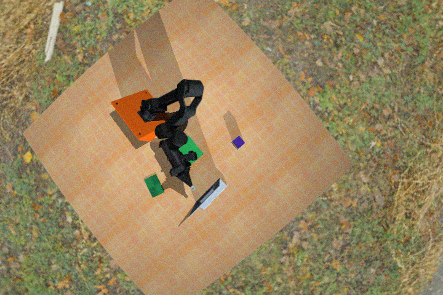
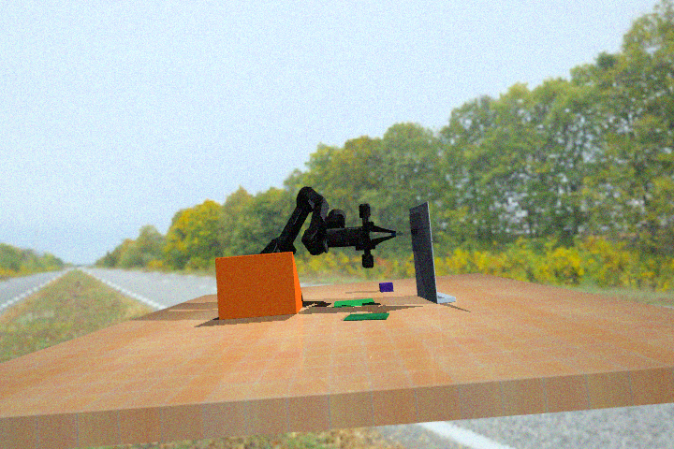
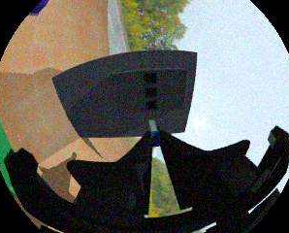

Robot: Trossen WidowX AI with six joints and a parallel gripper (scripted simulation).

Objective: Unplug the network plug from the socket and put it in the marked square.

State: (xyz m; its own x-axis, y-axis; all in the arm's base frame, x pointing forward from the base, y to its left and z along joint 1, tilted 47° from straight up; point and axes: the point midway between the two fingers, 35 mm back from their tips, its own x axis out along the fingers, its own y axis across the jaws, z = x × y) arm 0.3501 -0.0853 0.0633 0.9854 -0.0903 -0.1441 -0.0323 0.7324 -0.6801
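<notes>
Right now the bright green marked square is 200 mm below my gripper tip, 140 mm behind it and 50 mm to the left of it. Round my gripper tip: upright panel (80 mm ahead, 70 mm below, 20 mm to the left); purple cube (280 mm to the left, 180 mm below, 20 mm behind); network plug (10 mm ahead).
</notes>
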